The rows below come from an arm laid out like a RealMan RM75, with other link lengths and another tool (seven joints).
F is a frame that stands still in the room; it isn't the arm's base.
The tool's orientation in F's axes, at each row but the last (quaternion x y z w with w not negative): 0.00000 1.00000 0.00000 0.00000; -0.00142 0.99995 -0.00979 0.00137; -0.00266 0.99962 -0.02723 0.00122; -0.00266 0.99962 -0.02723 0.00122; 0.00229 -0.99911 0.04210 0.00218; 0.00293 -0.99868 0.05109 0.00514; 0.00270 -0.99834 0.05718 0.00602; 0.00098 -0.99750 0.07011 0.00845; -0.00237 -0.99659 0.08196 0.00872; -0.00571 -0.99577 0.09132 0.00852
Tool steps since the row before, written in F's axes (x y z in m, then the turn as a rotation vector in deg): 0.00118 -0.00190 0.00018 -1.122 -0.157 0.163; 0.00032 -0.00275 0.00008 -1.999 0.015 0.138; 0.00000 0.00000 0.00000 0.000 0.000 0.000; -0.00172 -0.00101 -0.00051 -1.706 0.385 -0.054; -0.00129 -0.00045 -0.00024 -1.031 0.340 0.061; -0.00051 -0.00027 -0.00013 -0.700 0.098 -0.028; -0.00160 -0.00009 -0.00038 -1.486 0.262 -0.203; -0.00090 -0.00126 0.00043 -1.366 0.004 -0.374; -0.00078 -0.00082 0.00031 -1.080 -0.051 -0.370; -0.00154 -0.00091 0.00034 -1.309 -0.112 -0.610
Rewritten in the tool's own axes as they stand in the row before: -0.00118 -0.00190 -0.00018 1.122 -0.157 -0.163; -0.00031 -0.00275 -0.00003 1.999 0.018 -0.144; 0.00000 0.00000 0.00000 0.000 0.000 0.000; 0.00173 -0.00097 0.00056 1.704 0.396 0.029; 0.00129 -0.00042 0.00028 1.030 0.339 -0.085; 0.00051 -0.00025 0.00016 0.699 0.105 0.025; 0.00160 -0.00004 0.00041 1.482 0.292 0.189; 0.00091 -0.00130 -0.00023 1.359 0.061 0.393; 0.00078 -0.00086 -0.00016 1.073 0.007 0.392; 0.00153 -0.00097 -0.00014 1.298 -0.012 0.644
